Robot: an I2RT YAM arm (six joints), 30 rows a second.
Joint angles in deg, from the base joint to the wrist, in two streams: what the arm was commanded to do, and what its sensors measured. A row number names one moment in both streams.
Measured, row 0:
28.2 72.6 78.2 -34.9 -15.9 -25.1
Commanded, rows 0 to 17:
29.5 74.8 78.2 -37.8 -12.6 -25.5
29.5 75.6 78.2 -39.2 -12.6 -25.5
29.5 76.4 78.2 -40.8 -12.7 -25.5
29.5 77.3 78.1 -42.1 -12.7 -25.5
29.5 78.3 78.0 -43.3 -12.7 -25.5
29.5 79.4 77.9 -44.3 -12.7 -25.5
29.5 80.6 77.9 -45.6 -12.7 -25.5
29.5 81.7 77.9 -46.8 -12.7 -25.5
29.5 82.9 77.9 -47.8 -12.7 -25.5
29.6 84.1 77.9 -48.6 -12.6 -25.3
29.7 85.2 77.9 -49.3 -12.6 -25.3
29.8 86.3 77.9 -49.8 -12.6 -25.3
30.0 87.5 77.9 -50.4 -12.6 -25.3
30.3 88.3 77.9 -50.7 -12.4 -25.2
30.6 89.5 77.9 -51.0 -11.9 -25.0
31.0 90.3 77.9 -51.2 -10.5 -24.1
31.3 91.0 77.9 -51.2 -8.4 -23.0
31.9 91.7 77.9 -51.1 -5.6 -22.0
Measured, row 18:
30.5 90.1 78.2 -50.9 -10.9 -24.9
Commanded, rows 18 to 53:
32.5 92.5 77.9 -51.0 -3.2 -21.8
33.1 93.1 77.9 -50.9 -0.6 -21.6
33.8 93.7 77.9 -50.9 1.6 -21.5
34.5 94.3 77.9 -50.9 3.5 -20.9
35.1 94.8 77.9 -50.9 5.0 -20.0
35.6 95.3 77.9 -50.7 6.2 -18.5
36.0 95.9 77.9 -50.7 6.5 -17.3
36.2 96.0 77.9 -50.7 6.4 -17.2
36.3 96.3 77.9 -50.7 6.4 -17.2
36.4 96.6 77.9 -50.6 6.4 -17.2
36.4 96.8 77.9 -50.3 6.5 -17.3
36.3 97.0 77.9 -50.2 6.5 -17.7
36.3 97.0 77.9 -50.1 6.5 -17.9
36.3 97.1 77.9 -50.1 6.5 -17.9
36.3 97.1 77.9 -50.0 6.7 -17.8
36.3 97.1 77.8 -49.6 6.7 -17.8
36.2 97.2 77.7 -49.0 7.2 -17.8
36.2 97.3 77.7 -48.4 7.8 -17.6
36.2 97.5 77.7 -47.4 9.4 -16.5
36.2 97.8 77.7 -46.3 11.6 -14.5
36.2 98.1 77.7 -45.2 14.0 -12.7
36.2 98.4 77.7 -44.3 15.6 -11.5
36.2 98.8 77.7 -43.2 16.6 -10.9
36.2 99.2 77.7 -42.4 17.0 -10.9
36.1 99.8 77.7 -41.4 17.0 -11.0
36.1 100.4 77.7 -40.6 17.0 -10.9
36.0 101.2 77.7 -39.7 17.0 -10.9
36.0 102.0 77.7 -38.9 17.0 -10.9
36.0 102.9 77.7 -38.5 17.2 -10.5
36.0 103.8 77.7 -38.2 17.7 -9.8
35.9 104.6 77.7 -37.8 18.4 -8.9
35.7 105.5 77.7 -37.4 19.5 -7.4
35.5 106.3 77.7 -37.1 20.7 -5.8
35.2 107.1 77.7 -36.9 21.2 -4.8
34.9 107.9 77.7 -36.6 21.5 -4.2
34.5 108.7 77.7 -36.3 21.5 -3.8
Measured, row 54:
35.6 106.8 78.2 -36.8 18.6 -8.3
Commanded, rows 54 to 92:
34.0 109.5 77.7 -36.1 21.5 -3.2
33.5 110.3 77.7 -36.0 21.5 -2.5
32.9 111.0 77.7 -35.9 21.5 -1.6
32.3 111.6 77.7 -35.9 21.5 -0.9
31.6 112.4 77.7 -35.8 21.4 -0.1
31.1 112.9 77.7 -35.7 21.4 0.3
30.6 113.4 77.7 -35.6 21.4 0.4
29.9 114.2 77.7 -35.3 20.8 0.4
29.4 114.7 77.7 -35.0 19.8 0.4
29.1 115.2 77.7 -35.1 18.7 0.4
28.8 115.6 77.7 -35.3 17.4 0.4
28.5 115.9 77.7 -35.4 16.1 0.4
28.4 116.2 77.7 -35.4 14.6 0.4
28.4 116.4 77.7 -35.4 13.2 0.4
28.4 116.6 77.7 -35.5 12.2 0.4
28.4 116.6 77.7 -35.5 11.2 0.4
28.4 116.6 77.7 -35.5 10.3 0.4
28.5 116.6 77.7 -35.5 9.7 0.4
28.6 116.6 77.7 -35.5 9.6 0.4
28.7 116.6 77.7 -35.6 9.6 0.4
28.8 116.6 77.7 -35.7 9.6 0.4
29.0 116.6 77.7 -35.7 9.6 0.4
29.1 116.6 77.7 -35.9 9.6 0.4
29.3 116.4 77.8 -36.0 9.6 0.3
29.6 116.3 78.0 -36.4 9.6 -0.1
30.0 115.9 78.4 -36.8 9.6 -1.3
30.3 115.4 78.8 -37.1 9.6 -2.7
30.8 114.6 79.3 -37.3 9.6 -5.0
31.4 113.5 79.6 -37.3 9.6 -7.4
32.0 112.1 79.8 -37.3 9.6 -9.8
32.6 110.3 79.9 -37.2 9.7 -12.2
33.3 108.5 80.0 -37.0 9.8 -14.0
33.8 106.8 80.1 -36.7 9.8 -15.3
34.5 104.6 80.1 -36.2 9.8 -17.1
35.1 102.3 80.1 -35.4 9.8 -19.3
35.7 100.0 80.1 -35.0 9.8 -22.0
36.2 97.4 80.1 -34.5 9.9 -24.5
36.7 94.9 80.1 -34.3 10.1 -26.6
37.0 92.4 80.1 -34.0 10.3 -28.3
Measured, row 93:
36.2 101.2 79.3 -34.7 11.0 -18.6
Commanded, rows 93 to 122:
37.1 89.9 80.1 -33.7 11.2 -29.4
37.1 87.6 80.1 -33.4 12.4 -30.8
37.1 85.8 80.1 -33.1 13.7 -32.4
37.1 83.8 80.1 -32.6 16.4 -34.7
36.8 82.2 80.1 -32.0 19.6 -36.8
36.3 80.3 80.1 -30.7 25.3 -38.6
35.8 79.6 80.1 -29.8 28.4 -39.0
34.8 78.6 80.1 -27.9 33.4 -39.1
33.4 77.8 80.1 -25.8 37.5 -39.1
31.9 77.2 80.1 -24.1 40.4 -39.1
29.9 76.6 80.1 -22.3 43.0 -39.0
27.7 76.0 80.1 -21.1 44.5 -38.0
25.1 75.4 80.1 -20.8 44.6 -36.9
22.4 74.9 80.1 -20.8 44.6 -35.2
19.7 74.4 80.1 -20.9 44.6 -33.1
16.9 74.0 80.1 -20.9 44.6 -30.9
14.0 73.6 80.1 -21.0 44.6 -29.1
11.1 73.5 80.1 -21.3 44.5 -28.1
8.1 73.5 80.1 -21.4 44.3 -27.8
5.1 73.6 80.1 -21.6 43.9 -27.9
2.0 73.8 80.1 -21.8 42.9 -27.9
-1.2 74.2 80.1 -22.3 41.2 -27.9
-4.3 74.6 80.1 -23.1 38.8 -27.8
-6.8 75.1 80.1 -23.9 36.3 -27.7
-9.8 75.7 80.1 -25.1 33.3 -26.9
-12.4 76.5 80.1 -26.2 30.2 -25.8
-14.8 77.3 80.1 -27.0 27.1 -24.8
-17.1 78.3 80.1 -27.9 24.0 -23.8
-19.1 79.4 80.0 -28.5 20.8 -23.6
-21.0 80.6 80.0 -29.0 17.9 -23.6
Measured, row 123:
-17.1 77.6 79.7 -28.1 29.8 -26.6
